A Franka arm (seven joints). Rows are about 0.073 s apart.
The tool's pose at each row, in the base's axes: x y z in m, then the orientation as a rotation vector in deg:
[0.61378 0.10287 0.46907 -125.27 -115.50 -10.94]
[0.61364 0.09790 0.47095 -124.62 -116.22 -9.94]
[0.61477 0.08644 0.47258 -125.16 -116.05 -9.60]
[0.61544 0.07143 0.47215 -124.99 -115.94 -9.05]
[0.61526 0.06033 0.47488 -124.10 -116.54 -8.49]
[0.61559 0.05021 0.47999 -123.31 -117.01 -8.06]
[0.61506 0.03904 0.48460 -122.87 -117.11 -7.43]
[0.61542 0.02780 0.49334 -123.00 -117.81 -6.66]
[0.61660 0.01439 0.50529 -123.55 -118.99 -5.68]
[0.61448 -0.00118 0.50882 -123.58 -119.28 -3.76]
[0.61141 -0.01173 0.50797 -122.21 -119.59 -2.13]
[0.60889 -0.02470 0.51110 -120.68 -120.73 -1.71]
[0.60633 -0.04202 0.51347 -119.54 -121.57 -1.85]
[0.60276 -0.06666 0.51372 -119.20 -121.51 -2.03]
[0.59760 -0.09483 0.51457 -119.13 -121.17 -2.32]
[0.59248 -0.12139 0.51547 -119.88 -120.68 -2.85]
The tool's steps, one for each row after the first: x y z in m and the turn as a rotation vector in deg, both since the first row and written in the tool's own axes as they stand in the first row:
[-0.00448 0.00019 -0.00285 0.55 -0.47 -0.59]
[-0.01524 0.00215 -0.00681 0.49 -0.82 -0.26]
[-0.02992 0.00400 -0.00946 0.90 -0.93 -0.24]
[-0.04022 0.00460 -0.01440 1.41 -1.02 -0.89]
[-0.04903 0.00555 -0.02147 1.86 -1.05 -1.44]
[-0.05904 0.00574 -0.02825 2.37 -1.17 -1.64]
[-0.06821 0.00669 -0.03911 2.36 -1.94 -1.91]
[-0.07878 0.00853 -0.05356 1.99 -3.24 -2.24]
[-0.09344 0.00752 -0.06016 2.74 -4.30 -2.28]
[-0.10416 0.00530 -0.06144 4.13 -4.56 -2.92]
[-0.11639 0.00370 -0.06711 4.66 -4.59 -4.13]
[-0.13303 0.00242 -0.07293 4.84 -4.39 -5.06]
[-0.15731 0.00077 -0.07815 4.98 -4.11 -5.18]
[-0.18506 -0.00221 -0.08465 5.04 -3.77 -5.05]
[-0.21122 -0.00527 -0.09088 4.60 -3.63 -4.51]

